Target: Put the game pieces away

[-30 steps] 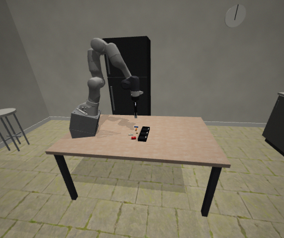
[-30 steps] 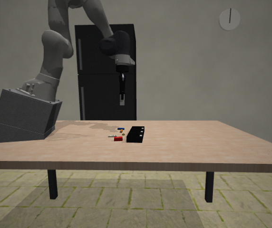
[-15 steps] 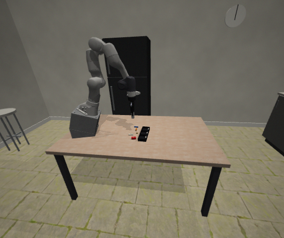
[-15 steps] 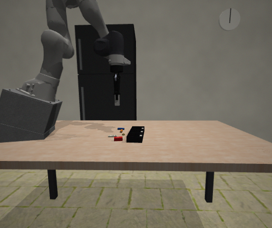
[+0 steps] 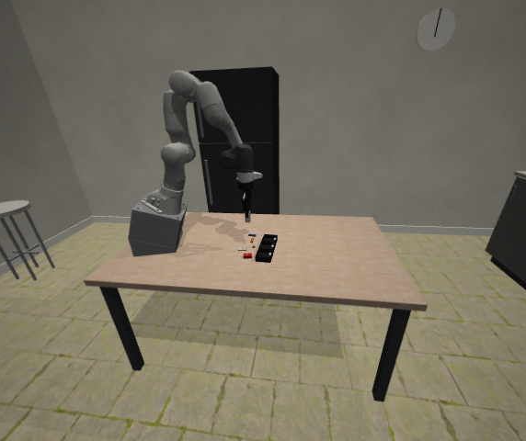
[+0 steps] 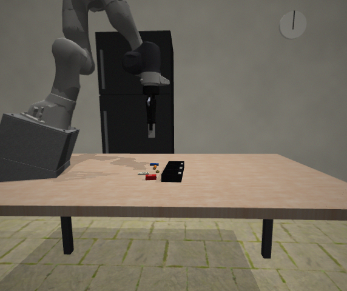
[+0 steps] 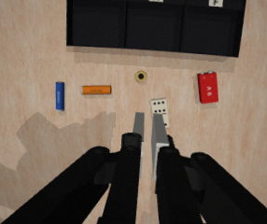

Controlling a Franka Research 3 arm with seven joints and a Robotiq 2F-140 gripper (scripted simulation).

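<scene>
The black bin row is 10 cm ahead of my hand, 2 cm to the left of it and 19 cm below it. Also, from my hand: white domino: 3 cm behind, 3 cm to the right, 20 cm below; then orange piece: 2 cm behind, 8 cm to the left, 20 cm below; then brass nut: 2 cm ahead, 2 cm to the left, 20 cm below.
</scene>
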